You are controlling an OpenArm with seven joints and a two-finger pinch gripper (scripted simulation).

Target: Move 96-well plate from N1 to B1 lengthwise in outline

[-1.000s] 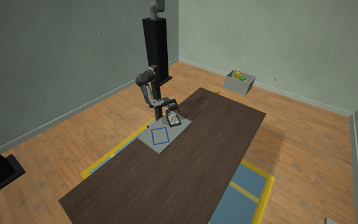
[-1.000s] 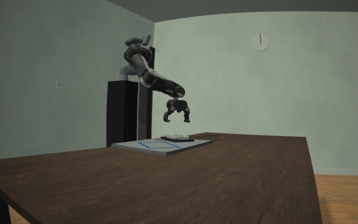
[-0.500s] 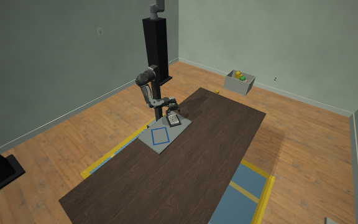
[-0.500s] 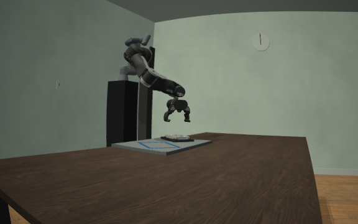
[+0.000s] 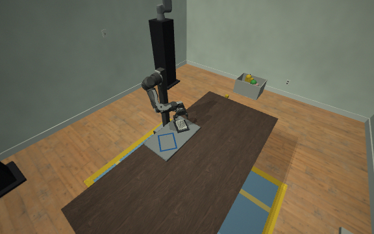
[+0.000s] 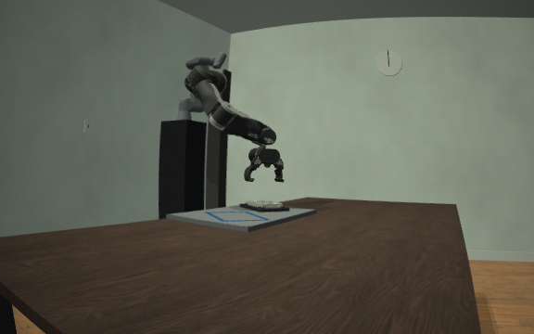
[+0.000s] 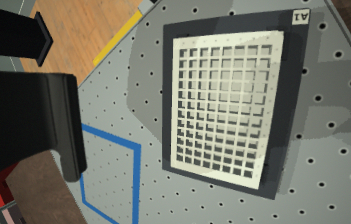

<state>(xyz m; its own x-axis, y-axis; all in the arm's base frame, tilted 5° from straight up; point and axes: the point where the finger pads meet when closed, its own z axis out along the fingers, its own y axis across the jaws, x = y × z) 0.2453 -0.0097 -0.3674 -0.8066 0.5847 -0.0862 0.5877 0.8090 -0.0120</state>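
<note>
Right now my hand is 80 mm above the white 96-well plate. From my hand the other things lie so: black plate nest 90 mm below.
</note>
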